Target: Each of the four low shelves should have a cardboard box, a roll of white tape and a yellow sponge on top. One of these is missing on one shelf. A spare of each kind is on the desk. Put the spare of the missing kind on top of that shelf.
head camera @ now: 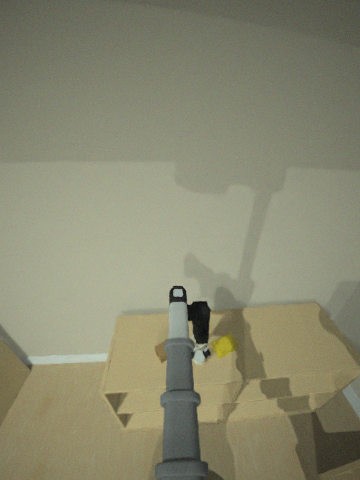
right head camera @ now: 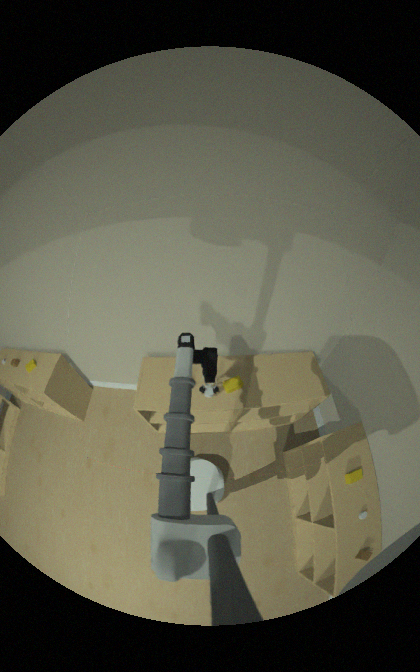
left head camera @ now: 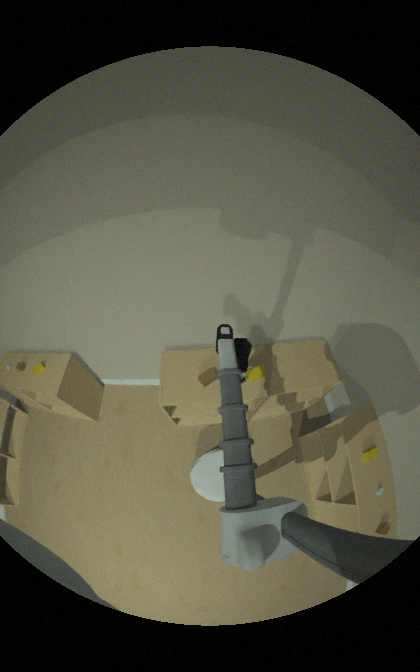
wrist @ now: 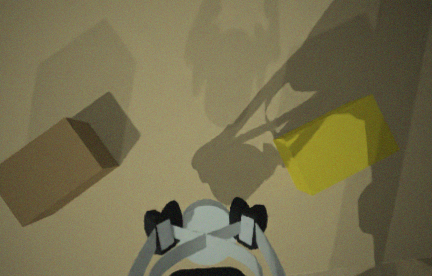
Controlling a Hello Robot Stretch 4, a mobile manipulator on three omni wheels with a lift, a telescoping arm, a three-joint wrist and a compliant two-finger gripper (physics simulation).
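Places are measured from the robot's base along level axes (x ahead, y left, z up), in metres.
Pixels of known places: gripper, fingertip midpoint: (head camera: 198,356) (right head camera: 208,390) (wrist: 206,214); robot's base at its link origin: (right head camera: 195,483).
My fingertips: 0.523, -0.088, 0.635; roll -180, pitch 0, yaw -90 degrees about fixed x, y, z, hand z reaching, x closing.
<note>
Ahead of a thing's pixels: the offset from my fingertips to its top centre, as dx, dy, dz. Level surfaces: height alone.
My gripper (head camera: 201,354) (right head camera: 209,389) (wrist: 206,214) is shut on a roll of white tape {-0.011, +0.000, +0.025} (wrist: 206,214) and holds it above the top of the low shelf in front (head camera: 285,335) (left head camera: 300,357) (right head camera: 287,375) (wrist: 165,170). Their shadow falls on that top. A brown cardboard box {+0.047, +0.148, -0.003} (head camera: 161,351) (left head camera: 207,376) (wrist: 50,172) lies on this top, left of the gripper; the arm hides it in the right head view. A yellow sponge {+0.058, -0.137, -0.008} (head camera: 225,345) (left head camera: 255,373) (right head camera: 232,384) (wrist: 335,150) lies right of the gripper. No tape shows lying on this top. The desk is not identifiable.
The right shelf {dz -0.053} (left head camera: 370,505) (right head camera: 345,540) bears a sponge {-0.617, -0.803, -0.008} (left head camera: 370,454) (right head camera: 354,475), tape {-0.909, -0.857, -0.029} (left head camera: 380,491) (right head camera: 363,515) and a box (left head camera: 383,528) (right head camera: 364,553). The left shelf (left head camera: 55,367) (right head camera: 47,367) bears all three kinds. A wall rises behind the front shelf.
</note>
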